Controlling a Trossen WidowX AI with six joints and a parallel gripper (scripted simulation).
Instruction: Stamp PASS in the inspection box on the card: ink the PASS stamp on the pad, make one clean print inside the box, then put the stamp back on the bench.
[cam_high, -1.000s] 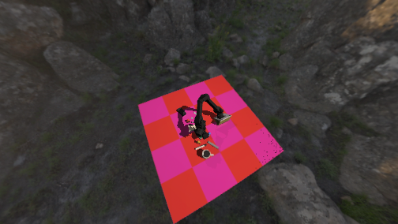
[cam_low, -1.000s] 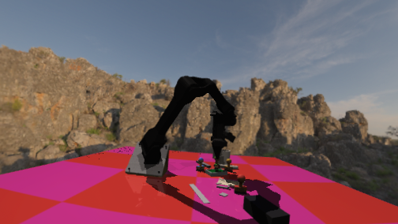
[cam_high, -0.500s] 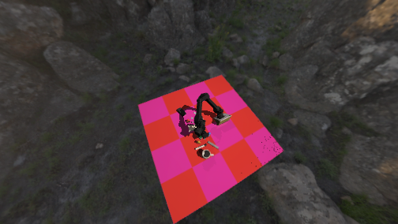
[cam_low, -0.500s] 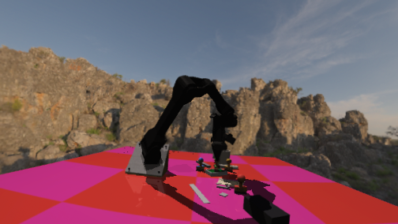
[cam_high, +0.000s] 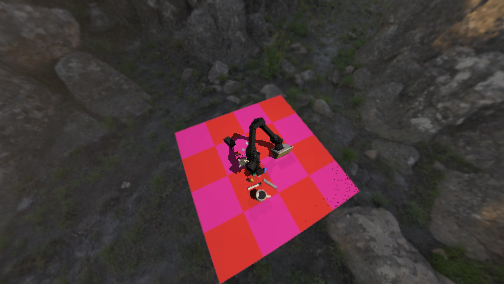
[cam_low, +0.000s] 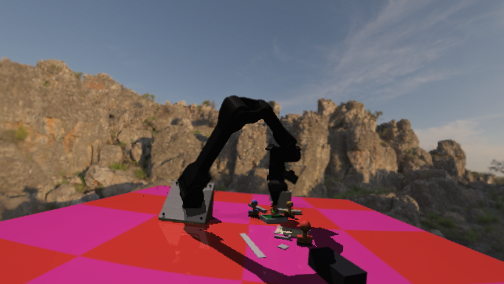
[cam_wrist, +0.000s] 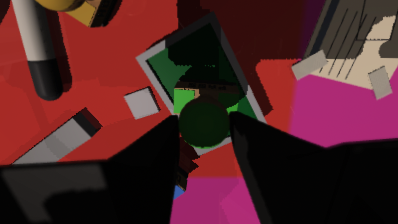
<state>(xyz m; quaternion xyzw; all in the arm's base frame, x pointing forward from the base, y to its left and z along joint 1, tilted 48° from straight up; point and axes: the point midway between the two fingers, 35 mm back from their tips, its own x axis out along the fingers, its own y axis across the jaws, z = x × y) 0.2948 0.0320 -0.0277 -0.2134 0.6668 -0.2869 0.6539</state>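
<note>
Now: the green-knobbed stamp 30 mm below my gripper tip. From my gripper tip the other things lie so: orange-knobbed stamp (70 mm ahead, 60 mm to the left, 40 mm below); green ink pad (60 mm below); blue-knobbed stamp (70 mm behind, 50 mm to the left, 40 mm below).
</note>
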